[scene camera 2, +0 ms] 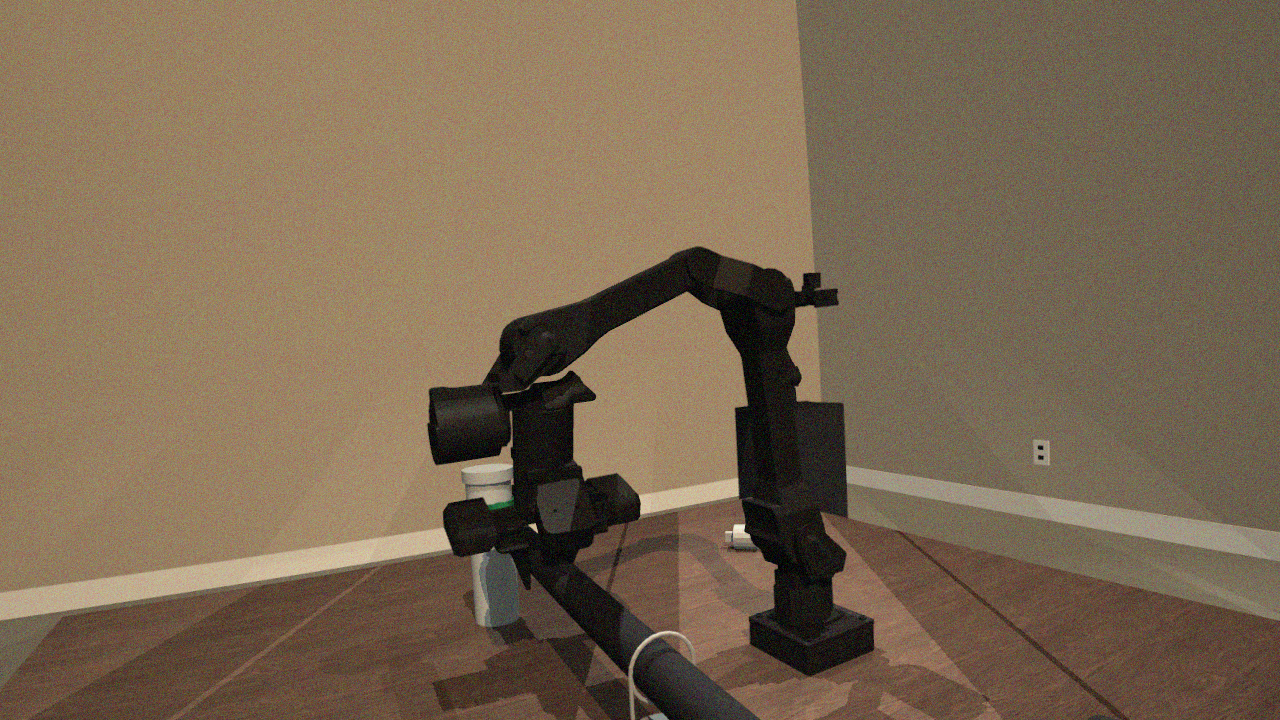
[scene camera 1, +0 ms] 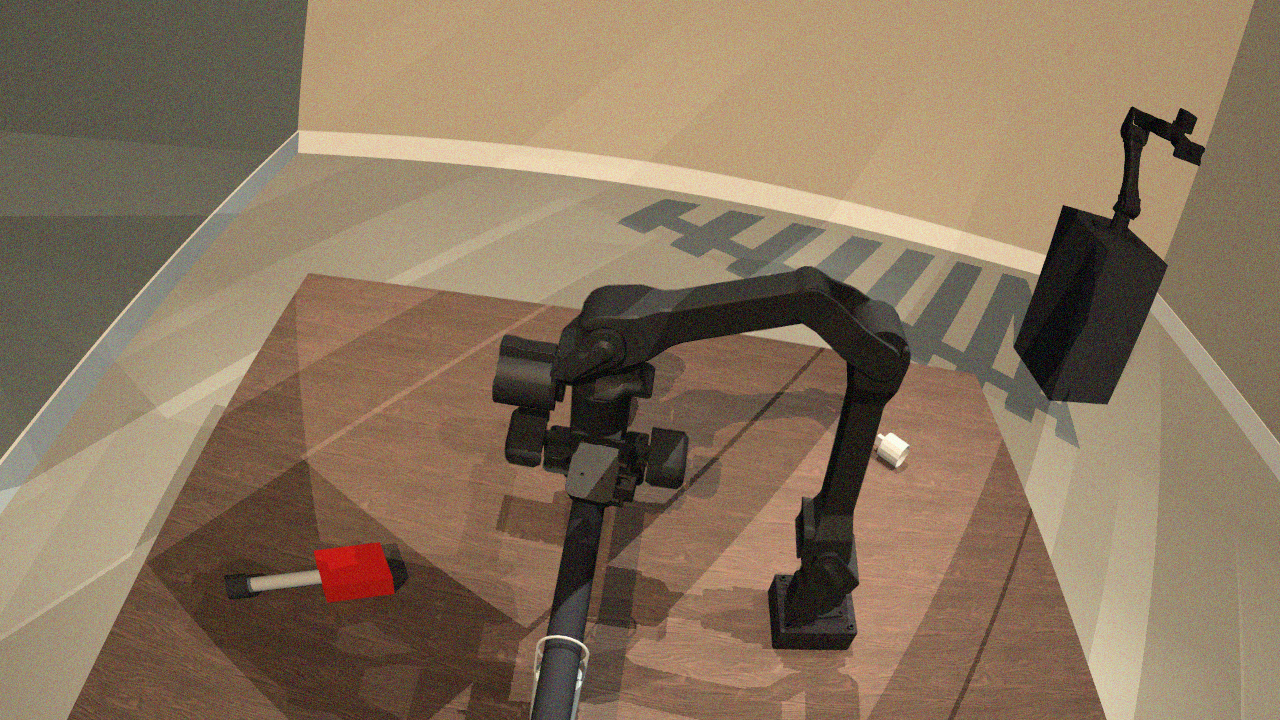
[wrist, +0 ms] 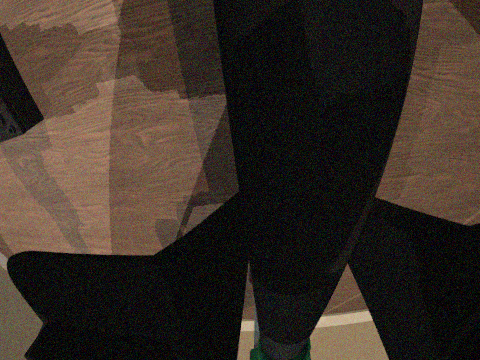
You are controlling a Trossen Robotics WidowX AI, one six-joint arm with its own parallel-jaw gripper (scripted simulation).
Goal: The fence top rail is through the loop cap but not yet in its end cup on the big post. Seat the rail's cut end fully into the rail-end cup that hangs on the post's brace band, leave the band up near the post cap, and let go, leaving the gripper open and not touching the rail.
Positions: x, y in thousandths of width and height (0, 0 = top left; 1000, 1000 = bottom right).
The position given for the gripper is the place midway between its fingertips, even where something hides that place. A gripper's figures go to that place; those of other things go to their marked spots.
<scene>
The gripper (scene camera 2: 425, 810) is 72 cm from the lens. A top rail (scene camera 2: 480, 874) is 51 cm from the lens.
</scene>
